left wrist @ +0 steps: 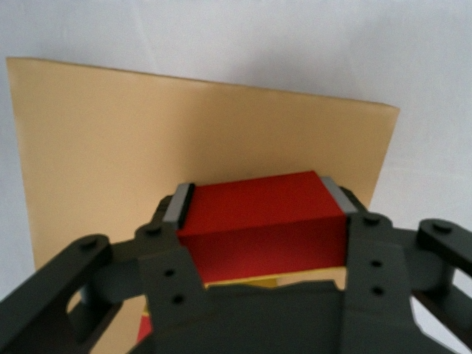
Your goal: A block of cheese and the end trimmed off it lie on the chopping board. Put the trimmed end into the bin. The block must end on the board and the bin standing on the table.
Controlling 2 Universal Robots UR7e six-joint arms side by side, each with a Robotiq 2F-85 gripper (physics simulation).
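Places are measured from the left arm's base along level axes (x ahead, y left, z up), in millimetres.
Where they show: left gripper, fingertip midpoint: (254, 198).
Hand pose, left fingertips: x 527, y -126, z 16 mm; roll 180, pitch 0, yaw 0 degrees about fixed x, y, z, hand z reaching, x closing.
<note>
Each offset is from my left fingertips to the centre of the thing. "pt": to the spot under its first point. Level surfaces: height alone.
The trimmed end {pt dx +3, dy +4, dz +42 mm} (270, 240), a red slab with a thin yellow lower edge, lies crosswise between the fingers of my left gripper (254, 198). The gripper is shut on it, with a grey pad against each short end. The slab is over the chopping board {dx -38, dy -71, dz -8 mm} (100, 130), a tan square; I cannot tell whether it touches the board. The cheese block {pt dx -45, dy -32, dz +42 mm} (144, 327) shows as a red corner at the lower left and a bit of yellow face below the slab; my gripper hides most of it. The bin and my right gripper do not show in the left wrist view.
The pale table cloth {dz -16 mm} (310, 35) lies beyond the far edge of the board and along its left and right sides. The board's far right corner is to the right of the slab.
</note>
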